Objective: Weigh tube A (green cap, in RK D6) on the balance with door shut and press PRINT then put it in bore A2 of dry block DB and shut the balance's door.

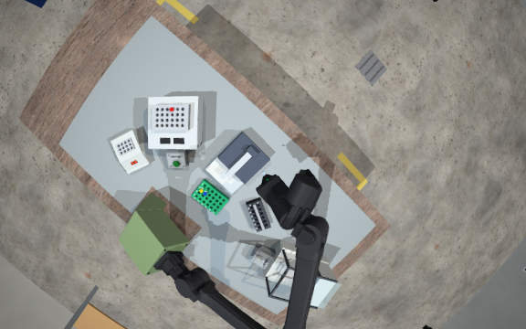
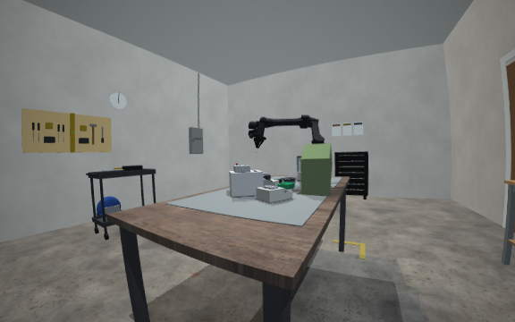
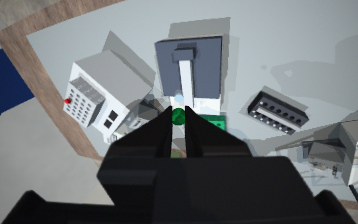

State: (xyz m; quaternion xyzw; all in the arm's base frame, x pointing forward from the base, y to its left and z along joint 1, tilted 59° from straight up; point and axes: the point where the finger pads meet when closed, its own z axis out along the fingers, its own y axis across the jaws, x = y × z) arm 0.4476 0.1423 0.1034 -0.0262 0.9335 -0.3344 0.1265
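Right now my hand is 39 cm to the right of the dry block DB, 34 cm past it and 26 cm above it. From my hand the other things lie so: magnet block MG 27 cm below, 16 cm to the right, 16 cm behind; green-capped tube 2 cm below, 1 cm to the left; green tube rack RK 27 cm below, 25 cm behind, 3 cm to the left.
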